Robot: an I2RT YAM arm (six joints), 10 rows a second.
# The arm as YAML. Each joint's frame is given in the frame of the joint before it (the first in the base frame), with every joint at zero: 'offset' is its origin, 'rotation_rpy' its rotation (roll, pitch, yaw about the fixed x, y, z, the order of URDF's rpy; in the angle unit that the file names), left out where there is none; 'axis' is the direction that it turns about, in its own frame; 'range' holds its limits. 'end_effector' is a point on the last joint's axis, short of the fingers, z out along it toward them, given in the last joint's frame.
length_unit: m
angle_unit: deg
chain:
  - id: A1
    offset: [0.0, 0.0, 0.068]
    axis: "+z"
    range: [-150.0, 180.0]
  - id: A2
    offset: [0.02, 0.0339, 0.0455]
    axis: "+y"
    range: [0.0, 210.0]
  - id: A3
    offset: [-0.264, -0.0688, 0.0]
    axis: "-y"
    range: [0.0, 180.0]
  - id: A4
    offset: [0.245, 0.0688, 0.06]
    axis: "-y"
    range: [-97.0, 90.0]
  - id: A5
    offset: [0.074, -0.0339, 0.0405]
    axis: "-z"
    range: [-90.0, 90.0]
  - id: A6
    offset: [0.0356, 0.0, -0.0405]
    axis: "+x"
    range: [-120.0, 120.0]
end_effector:
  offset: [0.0, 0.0, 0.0]
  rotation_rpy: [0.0, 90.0, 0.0]
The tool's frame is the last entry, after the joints.
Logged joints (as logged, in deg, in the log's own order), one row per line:
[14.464 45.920 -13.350 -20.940 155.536 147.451]
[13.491 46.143 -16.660 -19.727 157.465 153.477]
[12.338 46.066 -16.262 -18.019 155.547 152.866]
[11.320 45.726 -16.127 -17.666 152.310 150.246]
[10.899 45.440 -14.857 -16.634 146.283 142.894]
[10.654 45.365 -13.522 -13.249 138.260 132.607]
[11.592 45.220 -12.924 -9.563 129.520 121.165]
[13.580 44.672 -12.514 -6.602 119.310 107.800]
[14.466 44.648 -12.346 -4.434 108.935 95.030]
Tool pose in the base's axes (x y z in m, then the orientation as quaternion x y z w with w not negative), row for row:
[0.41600 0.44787 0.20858 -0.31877 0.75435 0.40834 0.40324]
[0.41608 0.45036 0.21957 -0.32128 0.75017 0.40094 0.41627]
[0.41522 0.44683 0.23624 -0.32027 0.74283 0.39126 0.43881]
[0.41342 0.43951 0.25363 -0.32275 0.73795 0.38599 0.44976]
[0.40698 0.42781 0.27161 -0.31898 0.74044 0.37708 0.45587]
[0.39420 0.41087 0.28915 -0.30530 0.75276 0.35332 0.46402]
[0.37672 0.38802 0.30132 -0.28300 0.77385 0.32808 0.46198]
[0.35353 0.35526 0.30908 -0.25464 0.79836 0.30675 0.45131]
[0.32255 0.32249 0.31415 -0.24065 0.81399 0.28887 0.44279]
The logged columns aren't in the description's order. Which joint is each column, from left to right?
Columns, left to right: A6, A1, A4, A5, A2, A3.
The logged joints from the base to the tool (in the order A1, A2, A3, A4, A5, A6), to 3 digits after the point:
[45.920 155.536 147.451 -13.350 -20.940 14.464]
[46.143 157.465 153.477 -16.660 -19.727 13.491]
[46.066 155.547 152.866 -16.262 -18.019 12.338]
[45.726 152.310 150.246 -16.127 -17.666 11.320]
[45.440 146.283 142.894 -14.857 -16.634 10.899]
[45.365 138.260 132.607 -13.522 -13.249 10.654]
[45.220 129.520 121.165 -12.924 -9.563 11.592]
[44.672 119.310 107.800 -12.514 -6.602 13.580]
[44.648 108.935 95.030 -12.346 -4.434 14.466]

